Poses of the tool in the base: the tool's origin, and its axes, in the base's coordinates. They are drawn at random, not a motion.
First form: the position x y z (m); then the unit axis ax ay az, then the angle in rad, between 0 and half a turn.
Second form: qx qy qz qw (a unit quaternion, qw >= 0); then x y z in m. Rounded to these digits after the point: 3 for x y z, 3 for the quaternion.
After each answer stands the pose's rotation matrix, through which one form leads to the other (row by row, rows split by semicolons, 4 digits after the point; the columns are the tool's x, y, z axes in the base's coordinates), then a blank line. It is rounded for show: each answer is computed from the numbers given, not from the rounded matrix.
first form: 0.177 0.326 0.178 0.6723 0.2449 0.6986 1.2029
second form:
0.380 0.139 0.395 0.825 0.177 0.326 0.178
0.6491 -0.5464 0.5293; 0.7573 0.3981 -0.5178; 0.0722 0.7369 0.6722

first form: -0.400 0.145 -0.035 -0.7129 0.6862 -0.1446 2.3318
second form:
-0.655 0.631 -0.133 0.394 -0.400 0.145 -0.035
0.1691 -0.7218 0.6711; -0.9313 0.1060 0.3486; -0.3227 -0.6839 -0.6543

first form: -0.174 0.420 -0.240 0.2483 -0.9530 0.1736 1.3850
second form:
0.159 -0.608 0.111 0.770 -0.174 0.420 -0.240
0.2350 -0.3635 -0.9015; -0.0223 0.9252 -0.3789; 0.9717 0.1091 0.2093

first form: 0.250 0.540 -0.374 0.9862 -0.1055 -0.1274 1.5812
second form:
0.701 -0.075 -0.091 0.703 0.250 0.540 -0.374
0.9724 0.0223 -0.2325; -0.2325 0.0008 -0.9726; -0.0215 0.9998 0.0060

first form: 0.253 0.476 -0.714 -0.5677 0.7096 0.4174 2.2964
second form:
-0.518 0.647 0.381 0.410 0.253 0.476 -0.714
-0.1275 -0.9824 0.1367; -0.3579 0.1741 0.9174; -0.9250 0.0680 -0.3738

